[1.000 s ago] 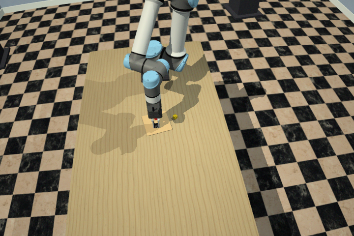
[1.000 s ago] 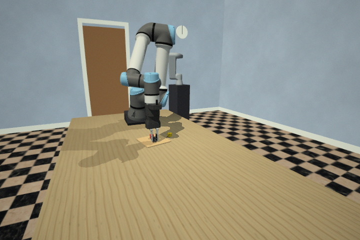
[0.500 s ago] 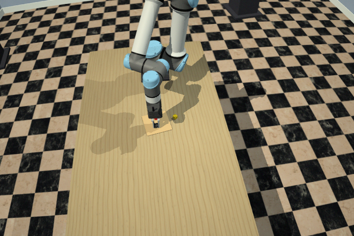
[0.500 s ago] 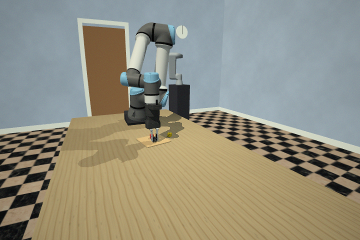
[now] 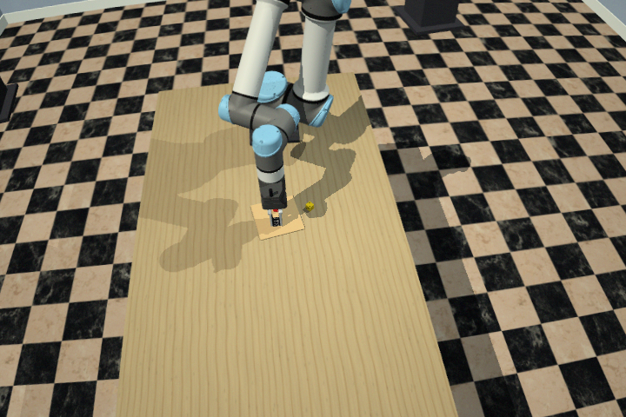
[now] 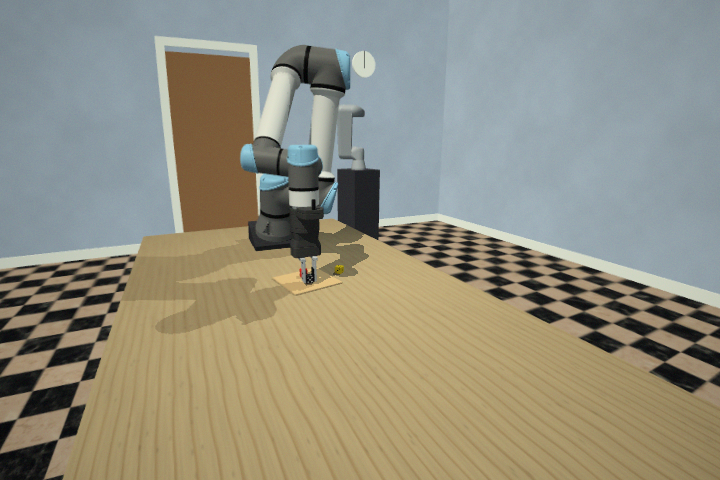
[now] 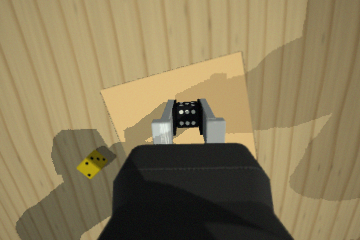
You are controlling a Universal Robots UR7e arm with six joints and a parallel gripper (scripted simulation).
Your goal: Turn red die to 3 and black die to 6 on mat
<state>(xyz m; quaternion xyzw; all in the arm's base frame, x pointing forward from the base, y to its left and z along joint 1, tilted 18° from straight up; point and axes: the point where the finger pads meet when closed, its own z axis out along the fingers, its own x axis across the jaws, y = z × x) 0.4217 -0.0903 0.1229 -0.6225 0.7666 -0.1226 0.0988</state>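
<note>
The black die is 1 cm below my hand. Also, from my hand: red die 6 cm behind, 1 cm to the left, 2 cm below; yellow die 4 cm behind, 12 cm to the left, 2 cm below; tan mat 3 cm behind, 1 cm to the left, 3 cm below.
</note>
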